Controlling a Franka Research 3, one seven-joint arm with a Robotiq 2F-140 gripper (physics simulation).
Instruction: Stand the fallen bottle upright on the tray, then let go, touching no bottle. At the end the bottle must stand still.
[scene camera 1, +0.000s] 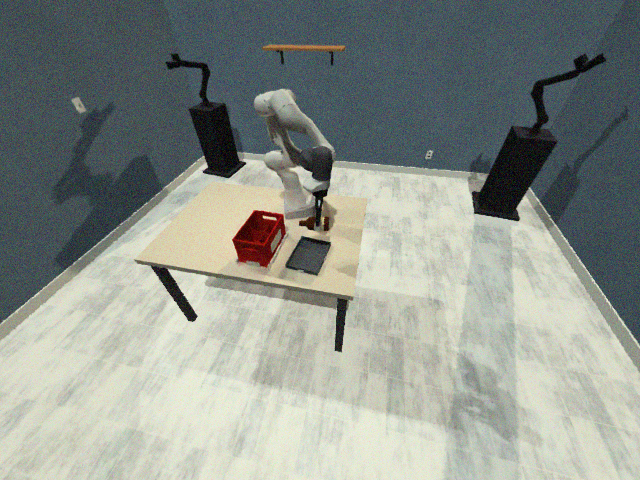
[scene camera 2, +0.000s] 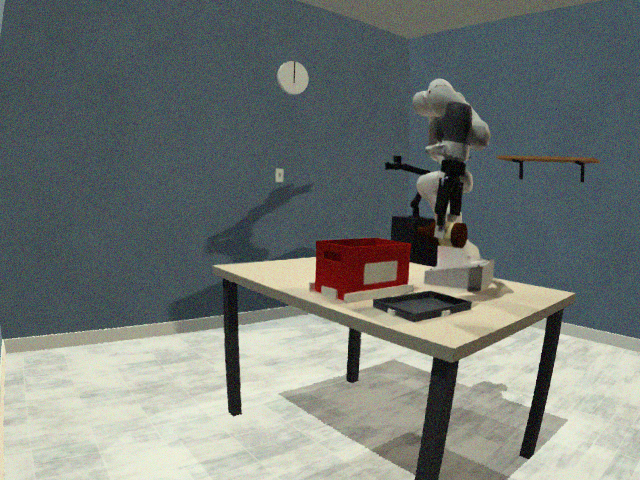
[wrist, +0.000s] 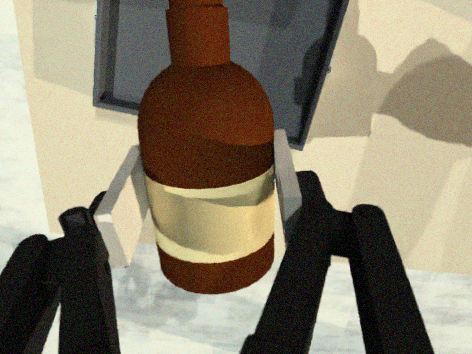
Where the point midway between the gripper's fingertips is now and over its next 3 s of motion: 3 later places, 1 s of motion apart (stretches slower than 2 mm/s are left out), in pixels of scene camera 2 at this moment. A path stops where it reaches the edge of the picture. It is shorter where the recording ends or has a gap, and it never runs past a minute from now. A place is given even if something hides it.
The gripper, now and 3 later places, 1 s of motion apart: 444, 237; 446, 245; 447, 246; 446, 247
